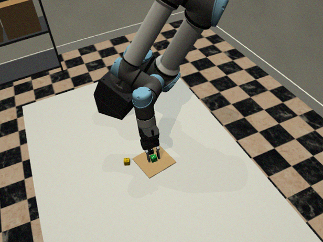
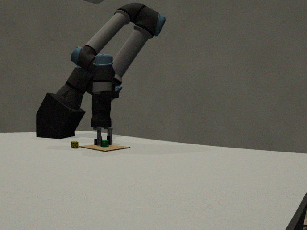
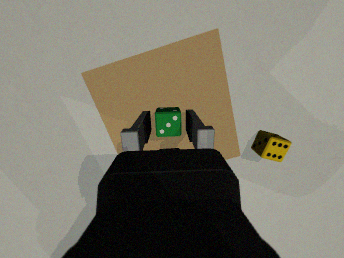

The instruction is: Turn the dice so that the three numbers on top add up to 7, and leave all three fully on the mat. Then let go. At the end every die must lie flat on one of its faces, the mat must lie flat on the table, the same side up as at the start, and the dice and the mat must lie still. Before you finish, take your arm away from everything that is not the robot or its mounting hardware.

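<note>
The green die lies 10 mm below my hand. From my hand the other things lie so: yellow die 30 mm behind, 120 mm to the right, 20 mm below; then black die 50 mm behind, 10 mm below; then tan mat 30 mm below.
</note>
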